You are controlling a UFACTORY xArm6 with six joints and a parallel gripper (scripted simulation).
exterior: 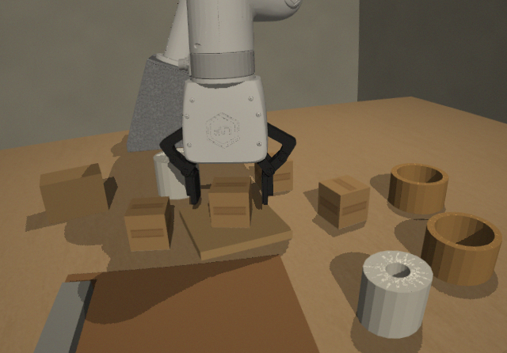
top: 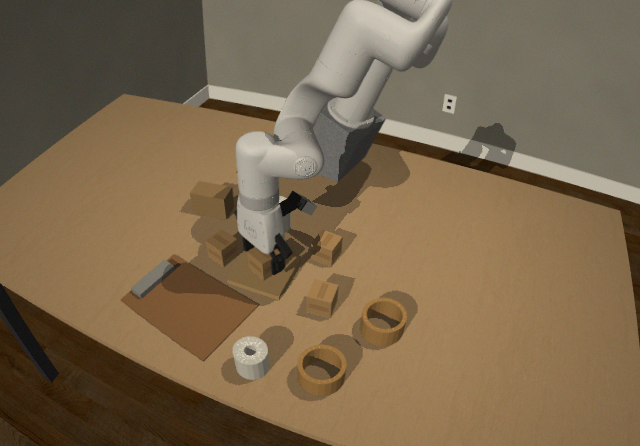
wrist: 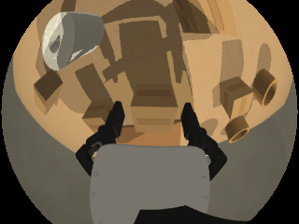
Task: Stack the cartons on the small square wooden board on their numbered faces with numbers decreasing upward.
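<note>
The square wooden board is 40 mm below my hand. The rest, counted from my hand: brown box: 170 mm behind, 190 mm to the right, 20 mm below.
</note>
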